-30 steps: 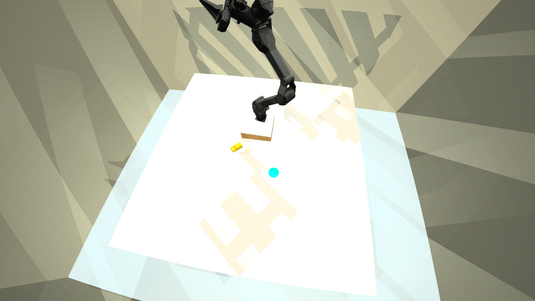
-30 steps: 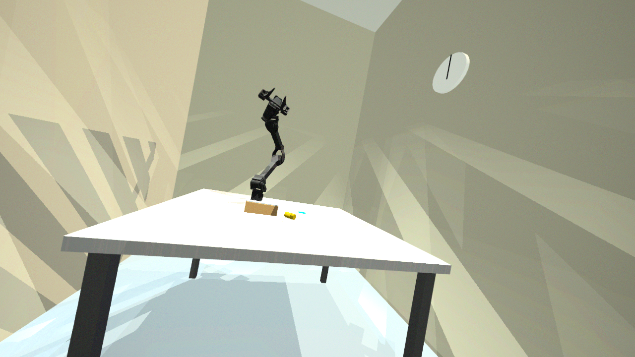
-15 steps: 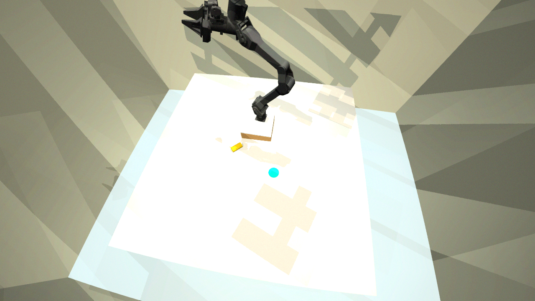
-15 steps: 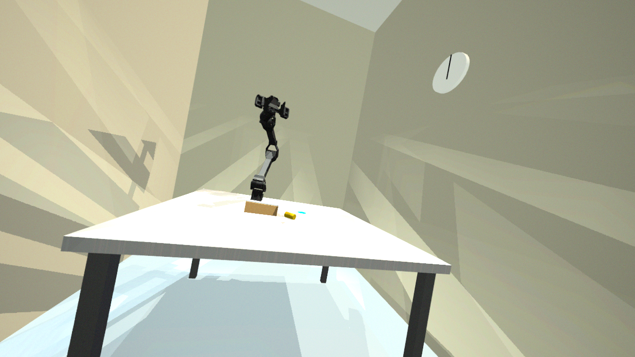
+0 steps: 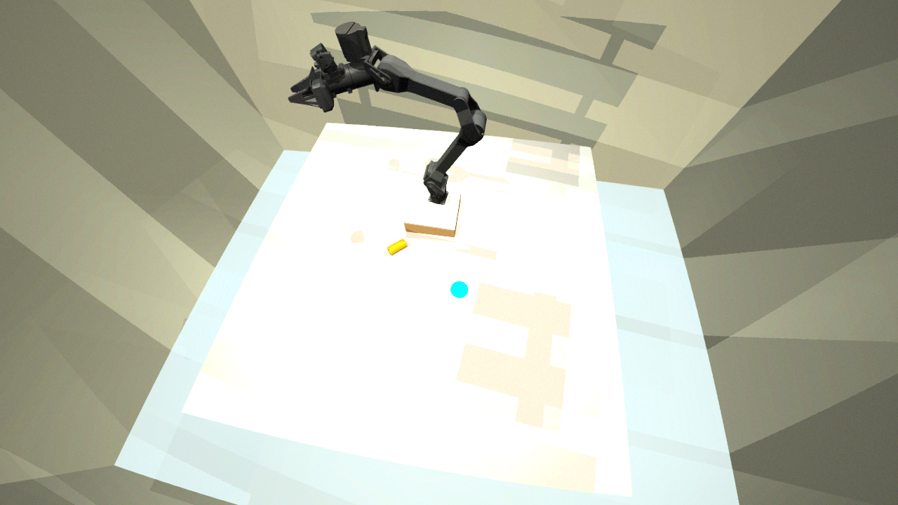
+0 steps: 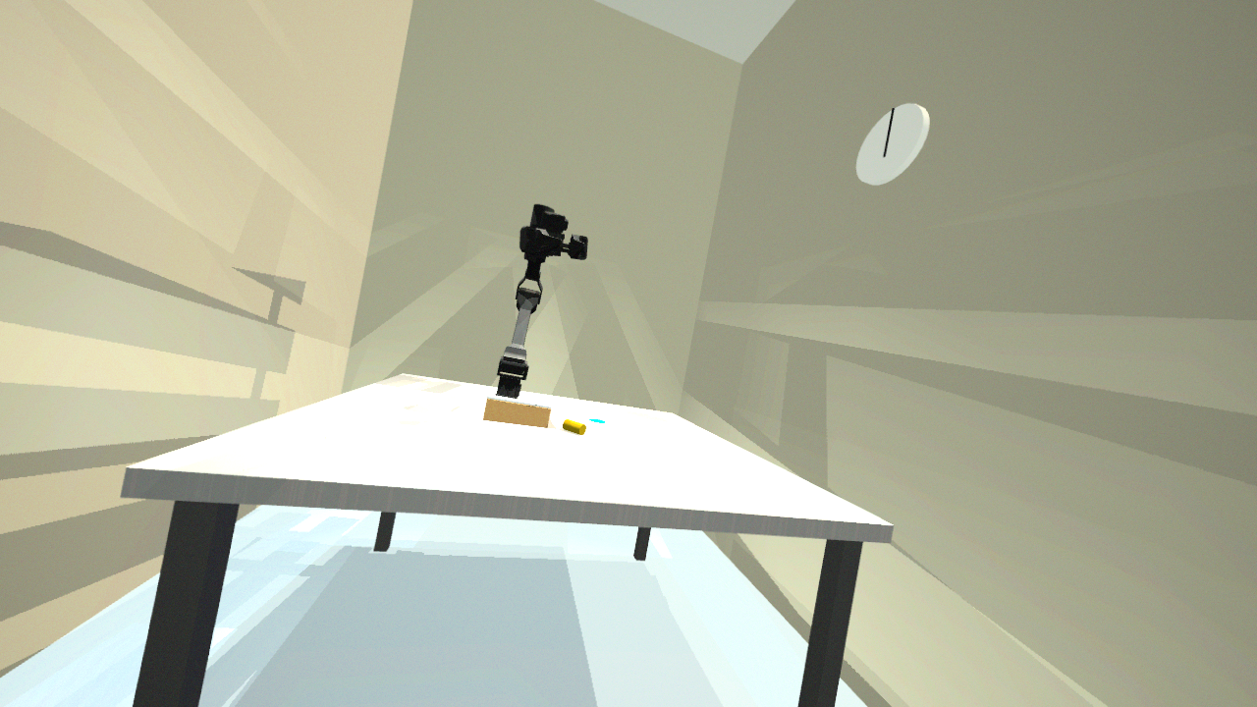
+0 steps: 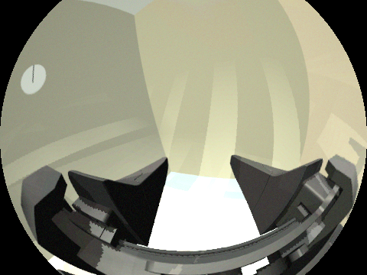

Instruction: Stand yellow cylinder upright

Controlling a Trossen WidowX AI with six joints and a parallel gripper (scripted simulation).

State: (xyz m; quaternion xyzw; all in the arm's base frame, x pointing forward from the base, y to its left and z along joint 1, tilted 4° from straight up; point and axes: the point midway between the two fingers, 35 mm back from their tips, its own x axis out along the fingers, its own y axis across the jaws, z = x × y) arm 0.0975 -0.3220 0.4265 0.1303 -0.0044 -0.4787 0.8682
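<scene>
My gripper tip is 100 mm short of the yellow cylinder, 230 mm to the right of it and 490 mm above it. Round my gripper tip: cyan circle: 190 mm ahead, 480 mm to the left, 500 mm below.
</scene>
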